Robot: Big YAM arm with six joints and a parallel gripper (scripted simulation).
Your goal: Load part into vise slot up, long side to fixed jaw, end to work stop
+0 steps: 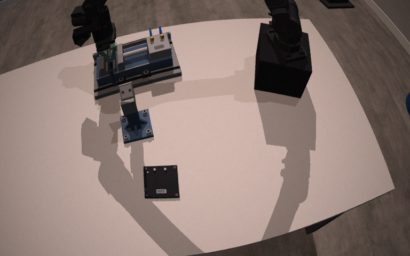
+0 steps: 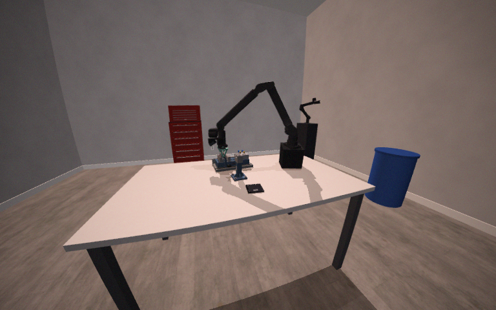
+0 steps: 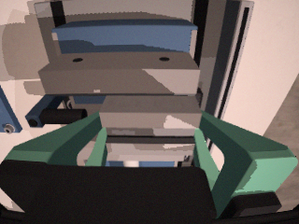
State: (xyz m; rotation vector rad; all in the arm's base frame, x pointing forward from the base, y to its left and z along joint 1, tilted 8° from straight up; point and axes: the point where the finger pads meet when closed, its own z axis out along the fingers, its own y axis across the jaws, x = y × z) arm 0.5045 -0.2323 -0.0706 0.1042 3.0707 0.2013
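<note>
Now: the part 1 cm above my hand. Also, from my hand: fixed jaw (3 cm ahead, 2 cm to the left, 2 cm below); then moving jaw (3 cm behind, 2 cm to the left, 2 cm below); then dark short rod (7 cm to the left).
</note>
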